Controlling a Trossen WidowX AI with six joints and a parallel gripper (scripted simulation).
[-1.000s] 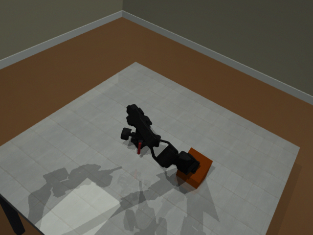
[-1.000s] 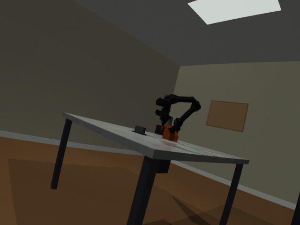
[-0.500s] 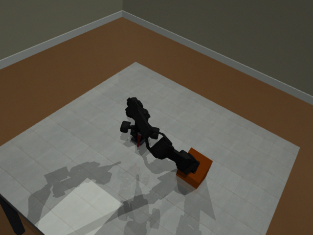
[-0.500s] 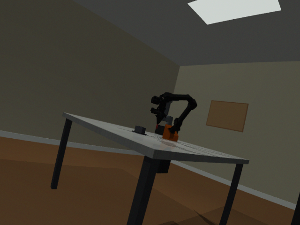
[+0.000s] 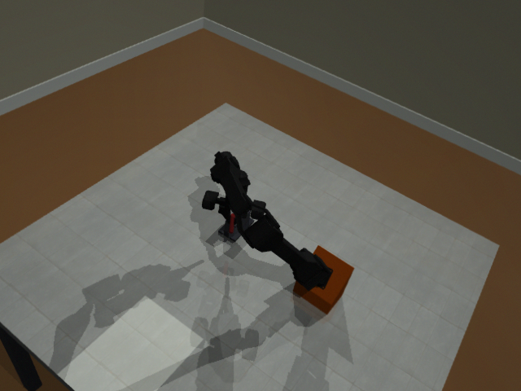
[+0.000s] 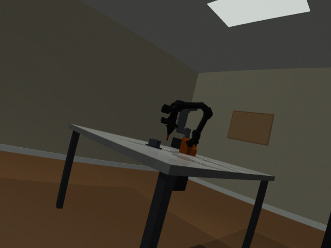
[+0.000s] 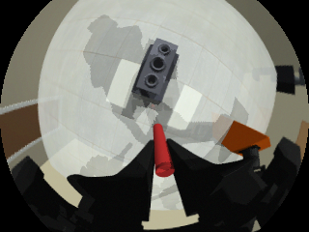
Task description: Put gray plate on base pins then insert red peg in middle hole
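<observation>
Right now the gray plate is 30 mm ahead of my gripper tip, 90 mm to the right of it and 70 mm below it. From my gripper tip the other things lie so: dark base (30 mm ahead, 90 mm to the right, 110 mm below); red peg (right at my gripper tip).
</observation>
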